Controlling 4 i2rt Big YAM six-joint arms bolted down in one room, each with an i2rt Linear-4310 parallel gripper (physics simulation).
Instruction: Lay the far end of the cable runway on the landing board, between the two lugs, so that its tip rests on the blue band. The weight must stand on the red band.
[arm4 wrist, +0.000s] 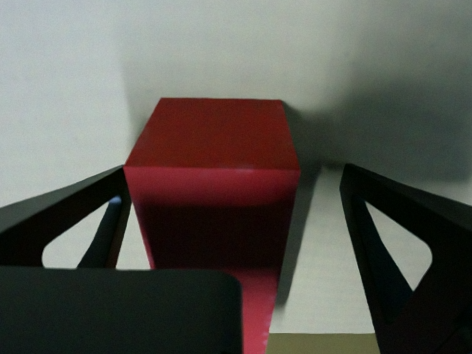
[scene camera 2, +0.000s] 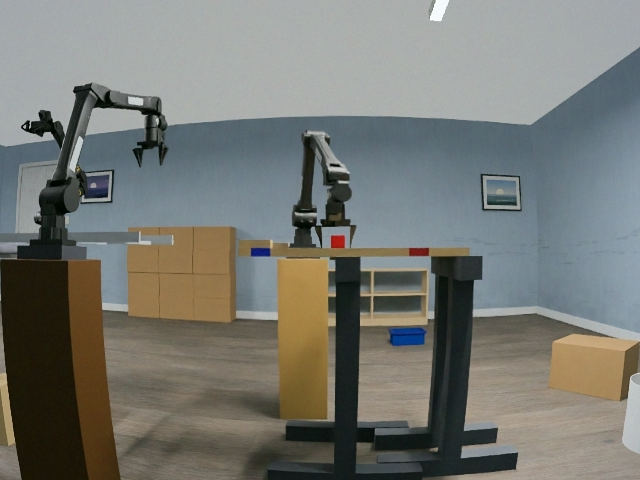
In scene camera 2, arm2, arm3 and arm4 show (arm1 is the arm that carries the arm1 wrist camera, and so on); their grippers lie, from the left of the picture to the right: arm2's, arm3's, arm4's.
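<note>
The red weight (arm4 wrist: 212, 135) (scene camera 2: 337, 241) stands upright on the landing board (scene camera 2: 379, 252), between the blue band (scene camera 2: 260, 252) at left and the red band (scene camera 2: 418, 251) at right. Arm4's gripper (arm4 wrist: 234, 167) (scene camera 2: 337, 244) is open around the weight, its left finger close to it in the wrist view and a gap at its right finger. Tan raised blocks (scene camera 2: 255, 243), apparently the lugs, are at the board's left end. The grey cable runway (scene camera 2: 121, 237) ends in the air left of the board. Arm3's open gripper (scene camera 2: 150, 163) hangs above that end. Arm2's gripper (scene camera 2: 25, 125) is small, at far left.
Dark trestle legs (scene camera 2: 346, 361) carry the board. Arm4 stands on a yellow pedestal (scene camera 2: 302, 335) behind the board; arm3 stands on a brown pedestal (scene camera 2: 38, 361) at left. Stacked cartons (scene camera 2: 180, 273), a shelf unit (scene camera 2: 424, 297) and a blue bin (scene camera 2: 407, 336) are farther back.
</note>
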